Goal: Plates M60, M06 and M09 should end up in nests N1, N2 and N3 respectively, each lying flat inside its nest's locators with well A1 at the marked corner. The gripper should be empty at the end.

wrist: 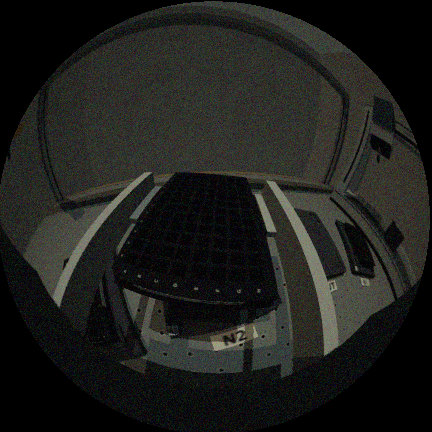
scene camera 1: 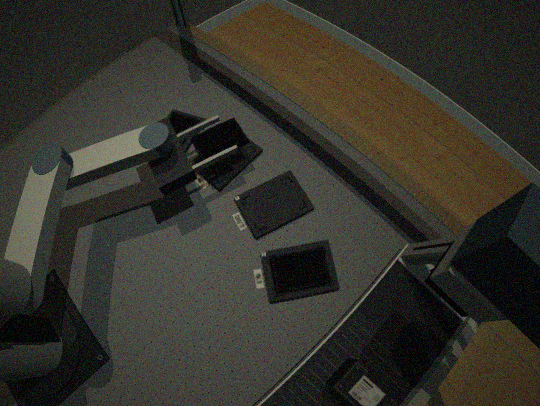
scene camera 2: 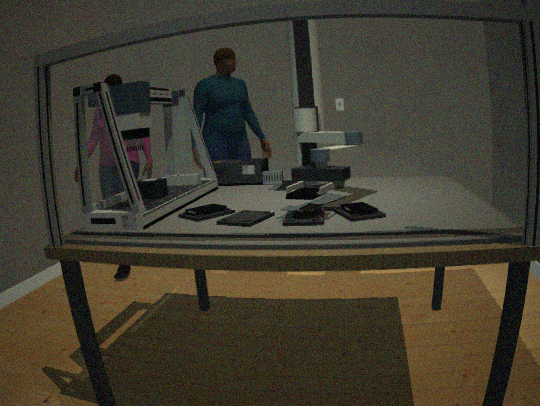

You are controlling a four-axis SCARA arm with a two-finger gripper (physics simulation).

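Note:
My gripper (scene camera 1: 227, 132) (scene camera 2: 302, 191) (wrist: 206, 183) is shut on a dark well plate (scene camera 1: 214, 138) (wrist: 200, 235), gripped by two opposite sides. The plate looks level and hangs above nest N2 (scene camera 1: 220, 181) (scene camera 2: 304, 221), with a gap below. Small letters run along its near edge in the wrist view; its name is not readable. Nest N3 (scene camera 1: 334, 287) (wrist: 370, 274) holds a dark plate (scene camera 1: 300, 271) (scene camera 2: 208, 209) (wrist: 356, 245). Nest N1 (scene camera 2: 372, 216) holds another dark plate (scene camera 2: 357, 208); the arm partly hides N1 in scene camera 1.
The OUT nest (scene camera 1: 274, 205) (scene camera 2: 246, 218) (wrist: 321, 240) is bare, between N2 and N3. A framed machine (scene camera 2: 112, 150) stands beyond N3, with a labelled dark box (scene camera 1: 345, 382) (scene camera 2: 152, 187) on its deck. A dark case (scene camera 2: 230, 171) stands farther back. Frame rails border the table.

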